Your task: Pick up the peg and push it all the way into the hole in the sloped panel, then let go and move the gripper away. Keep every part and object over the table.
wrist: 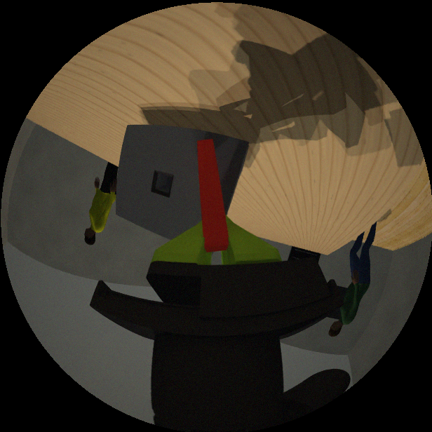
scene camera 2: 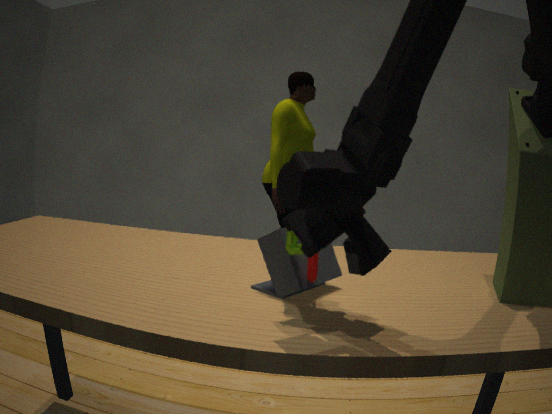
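Seen in the pictures: gripper, between the fingertips: (scene camera 2: 290, 250); arm's base, origin of its link: (scene camera 2: 547, 117).
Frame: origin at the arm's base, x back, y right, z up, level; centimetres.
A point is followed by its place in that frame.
Note:
A red square peg (scene camera 2: 312, 269) @[x -48.0, y -11.4, z -31.9 cm] (wrist: 211, 192) is held at one end between the green fingertips of my gripper (wrist: 215, 218), which is shut on it. In the scene view the green fingers (scene camera 2: 293, 244) @[x -52.1, y -9.7, z -29.4 cm] show partly behind the dark gripper body. The peg's free end points down, above the table. The grey sloped panel (scene camera 2: 277, 260) @[x -54.2, y -9.3, z -31.5 cm] (wrist: 137, 150) stands on the table beside the peg. Its square hole (wrist: 163, 183) shows in the wrist view, to the left of the peg; the peg is outside it. In the scene view the hole cannot be made out.
The wooden table (scene camera 2: 150, 280) @[x -77.6, y -11.6, z -38.2 cm] (wrist: 150, 60) carries the panel and the arm's shadow. A green pedestal (scene camera 2: 532, 225) @[x -5.6, y -7.0, z -22.2 cm] stands at the right. A person in a yellow top (scene camera 2: 291, 130) (wrist: 101, 210) is behind the table, and another in green (wrist: 353, 300) shows in the wrist view.

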